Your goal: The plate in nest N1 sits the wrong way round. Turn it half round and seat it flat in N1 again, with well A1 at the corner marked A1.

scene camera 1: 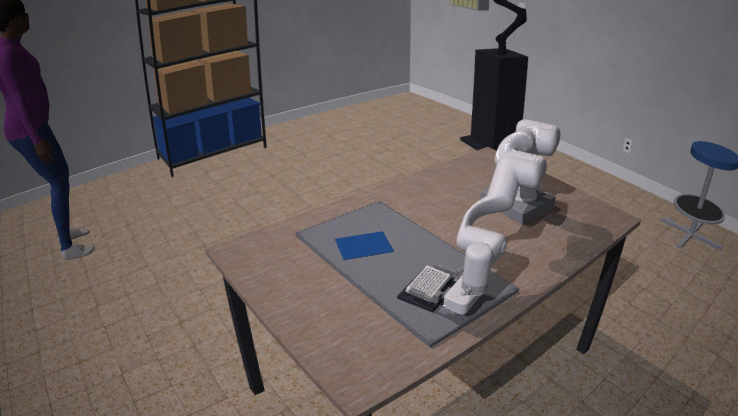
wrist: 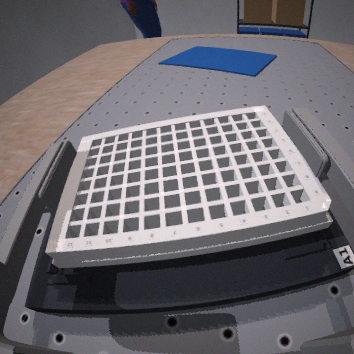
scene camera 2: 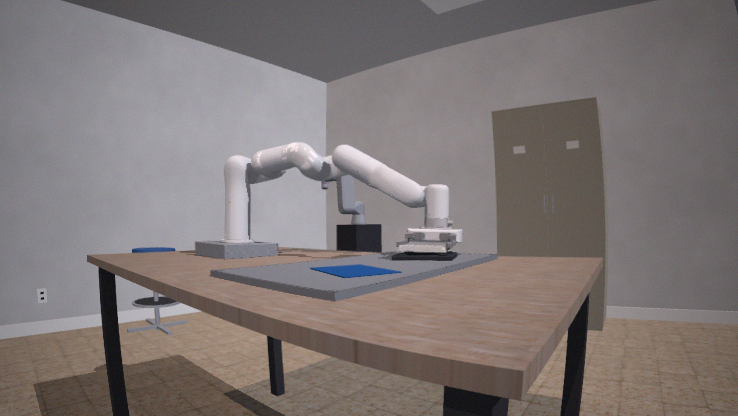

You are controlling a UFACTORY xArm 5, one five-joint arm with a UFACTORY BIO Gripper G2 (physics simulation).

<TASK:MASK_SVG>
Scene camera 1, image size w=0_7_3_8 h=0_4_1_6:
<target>my gripper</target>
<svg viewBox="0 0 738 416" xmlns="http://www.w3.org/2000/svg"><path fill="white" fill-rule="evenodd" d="M409 289L409 294L418 298L424 298L433 303L438 303L442 297L446 309L461 315L466 314L478 298L487 291L477 295L465 294L462 288L464 268L459 267L455 271L438 263L434 265L435 269L459 276L458 281L451 288L449 287L445 292L438 290L434 297L430 297L412 287Z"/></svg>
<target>white well plate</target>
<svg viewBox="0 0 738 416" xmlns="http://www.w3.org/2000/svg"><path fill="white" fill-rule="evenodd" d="M451 276L448 273L426 266L406 288L405 292L409 293L409 289L412 287L430 297L434 297L434 294L438 290L441 291L447 284Z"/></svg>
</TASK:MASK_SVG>
